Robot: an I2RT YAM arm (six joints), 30 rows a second.
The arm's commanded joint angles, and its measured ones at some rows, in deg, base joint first. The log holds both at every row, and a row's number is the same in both.
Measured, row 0:
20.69, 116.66, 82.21, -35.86, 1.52, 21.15
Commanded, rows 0 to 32:
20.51, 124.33, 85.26, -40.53, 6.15, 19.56
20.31, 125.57, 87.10, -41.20, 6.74, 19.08
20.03, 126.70, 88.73, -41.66, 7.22, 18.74
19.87, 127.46, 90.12, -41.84, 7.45, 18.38
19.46, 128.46, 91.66, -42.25, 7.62, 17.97
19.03, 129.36, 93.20, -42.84, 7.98, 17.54
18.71, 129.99, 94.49, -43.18, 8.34, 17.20
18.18, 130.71, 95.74, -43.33, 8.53, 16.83
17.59, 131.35, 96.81, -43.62, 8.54, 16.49
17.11, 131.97, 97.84, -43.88, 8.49, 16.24
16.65, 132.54, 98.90, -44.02, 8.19, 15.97
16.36, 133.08, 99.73, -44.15, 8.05, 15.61
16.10, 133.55, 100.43, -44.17, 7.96, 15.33
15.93, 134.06, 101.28, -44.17, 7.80, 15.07
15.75, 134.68, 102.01, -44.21, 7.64, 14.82
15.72, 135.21, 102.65, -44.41, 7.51, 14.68
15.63, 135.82, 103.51, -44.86, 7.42, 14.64
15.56, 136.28, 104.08, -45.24, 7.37, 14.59
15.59, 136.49, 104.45, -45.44, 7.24, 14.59
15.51, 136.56, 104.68, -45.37, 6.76, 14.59
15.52, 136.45, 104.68, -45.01, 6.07, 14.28
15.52, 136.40, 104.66, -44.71, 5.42, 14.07
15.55, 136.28, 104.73, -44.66, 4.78, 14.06
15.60, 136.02, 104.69, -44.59, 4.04, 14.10
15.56, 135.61, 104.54, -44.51, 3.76, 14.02
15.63, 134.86, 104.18, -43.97, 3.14, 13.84
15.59, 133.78, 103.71, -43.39, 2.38, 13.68
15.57, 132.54, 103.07, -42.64, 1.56, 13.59
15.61, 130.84, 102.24, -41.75, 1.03, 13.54
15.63, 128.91, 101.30, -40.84, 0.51, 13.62
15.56, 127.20, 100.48, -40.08, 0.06, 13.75
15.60, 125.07, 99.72, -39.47, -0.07, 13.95
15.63, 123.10, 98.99, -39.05, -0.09, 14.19
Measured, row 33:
15.35, 128.25, 100.99, -38.30, 2.22, 14.44
